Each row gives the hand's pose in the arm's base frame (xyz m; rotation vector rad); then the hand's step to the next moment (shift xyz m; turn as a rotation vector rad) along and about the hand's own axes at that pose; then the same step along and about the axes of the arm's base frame.
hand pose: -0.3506 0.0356 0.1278 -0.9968 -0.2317 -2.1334
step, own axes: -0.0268 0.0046 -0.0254 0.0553 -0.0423 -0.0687
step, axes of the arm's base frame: -0.0006 0.0005 -0.0372 -0.0924 -0.0321 -0.0008
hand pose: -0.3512 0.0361 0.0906 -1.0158 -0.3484 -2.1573
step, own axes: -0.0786 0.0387 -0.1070 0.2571 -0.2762 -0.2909
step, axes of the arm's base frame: 0.0013 -0.0430 -0.1314 -0.4695 -0.0786 0.0193
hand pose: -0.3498 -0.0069 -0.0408 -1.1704 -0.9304 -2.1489
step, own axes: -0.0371 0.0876 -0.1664 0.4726 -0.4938 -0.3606
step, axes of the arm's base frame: -0.0041 -0.1788 -0.0690 -0.7650 -0.0196 0.1081
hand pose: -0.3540 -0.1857 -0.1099 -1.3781 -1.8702 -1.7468
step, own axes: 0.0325 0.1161 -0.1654 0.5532 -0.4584 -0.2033
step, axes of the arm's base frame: 0.0007 -0.1475 0.1419 -0.7165 0.1494 0.1477
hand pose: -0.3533 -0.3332 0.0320 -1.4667 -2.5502 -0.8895
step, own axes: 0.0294 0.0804 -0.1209 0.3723 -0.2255 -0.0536
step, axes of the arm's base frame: 0.0227 -0.0089 0.1461 -0.3966 0.1745 0.0674
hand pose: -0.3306 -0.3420 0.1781 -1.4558 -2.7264 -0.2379
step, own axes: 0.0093 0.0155 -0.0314 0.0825 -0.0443 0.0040
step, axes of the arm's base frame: 0.0065 0.0113 0.0338 -0.0826 0.0442 -0.0001
